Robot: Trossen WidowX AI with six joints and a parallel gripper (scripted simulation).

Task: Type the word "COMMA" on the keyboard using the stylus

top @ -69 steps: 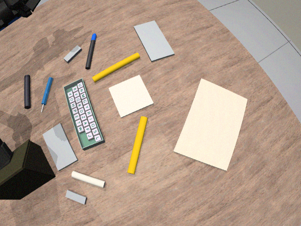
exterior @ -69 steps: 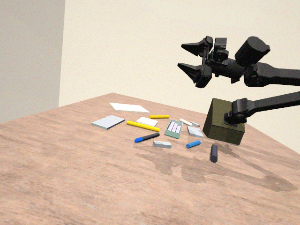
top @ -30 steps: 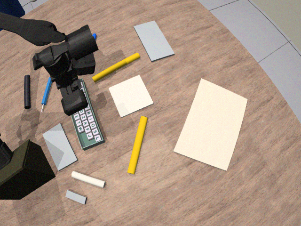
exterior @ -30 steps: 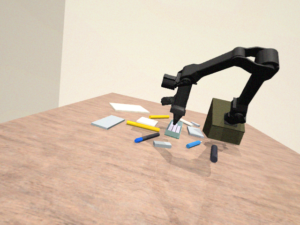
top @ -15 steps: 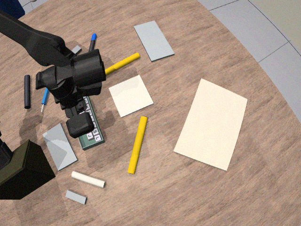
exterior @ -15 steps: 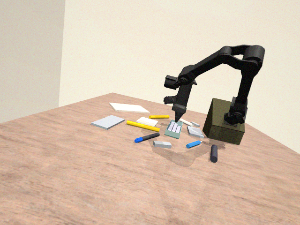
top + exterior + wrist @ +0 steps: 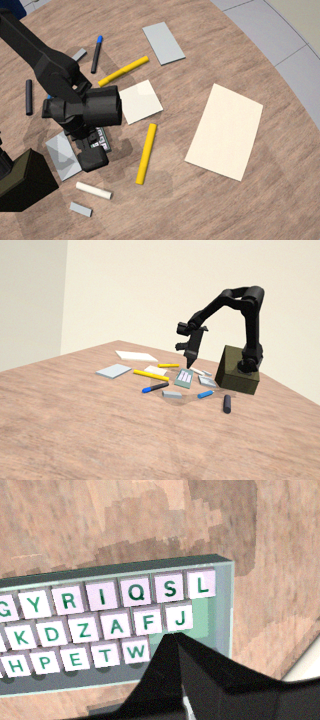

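Right now my gripper tip is 80 mm past the blue stylus, 180 mm to the right of it and 30 mm above it. The rest, counted from my gripper tip: white cylinder (70 mm behind, 110 mm to the right, 30 mm below); grey plate (100 mm behind, 20 mm to the left, 40 mm below); dark cylinder (130 mm behind, 250 mm to the left, 30 mm below).
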